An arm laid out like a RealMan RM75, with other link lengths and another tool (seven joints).
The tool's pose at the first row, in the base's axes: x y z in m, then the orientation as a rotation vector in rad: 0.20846 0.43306 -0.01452 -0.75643 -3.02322 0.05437
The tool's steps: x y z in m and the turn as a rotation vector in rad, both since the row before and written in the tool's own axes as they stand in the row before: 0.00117 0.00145 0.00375 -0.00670 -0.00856 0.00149; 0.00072 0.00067 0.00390 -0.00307 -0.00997 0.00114; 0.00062 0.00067 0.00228 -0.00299 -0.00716 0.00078; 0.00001 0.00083 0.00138 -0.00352 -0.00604 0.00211; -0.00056 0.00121 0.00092 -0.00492 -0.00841 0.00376; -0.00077 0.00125 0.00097 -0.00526 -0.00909 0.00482; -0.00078 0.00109 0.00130 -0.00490 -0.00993 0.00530; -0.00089 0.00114 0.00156 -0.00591 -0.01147 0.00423; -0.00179 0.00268 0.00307 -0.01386 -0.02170 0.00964; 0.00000 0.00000 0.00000 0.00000 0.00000 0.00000; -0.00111 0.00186 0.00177 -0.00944 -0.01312 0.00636; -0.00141 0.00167 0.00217 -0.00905 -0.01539 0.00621
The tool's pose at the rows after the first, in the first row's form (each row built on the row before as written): 0.20799 0.43479 -0.01831 -0.76095 -3.03246 0.04766; 0.20759 0.43562 -0.02223 -0.76499 -3.04221 0.04697; 0.20733 0.43644 -0.02453 0.76625 3.04291 -0.04518; 0.20771 0.43714 -0.02593 0.76766 3.03564 -0.04204; 0.20878 0.43791 -0.02687 0.77084 3.02518 -0.03766; 0.21007 0.43861 -0.02784 0.77538 3.01358 -0.03303; 0.21131 0.43915 -0.02913 0.78041 3.00107 -0.02927; 0.21270 0.43967 -0.03066 0.78330 2.98731 -0.02465; 0.21572 0.44104 -0.03363 0.79076 2.95998 -0.01196; 0.21572 0.44104 -0.03363 0.79076 2.95998 -0.01196; 0.21774 0.44205 -0.03529 0.79581 2.94297 -0.00278; 0.21999 0.44273 -0.03729 0.80006 2.92396 0.00483
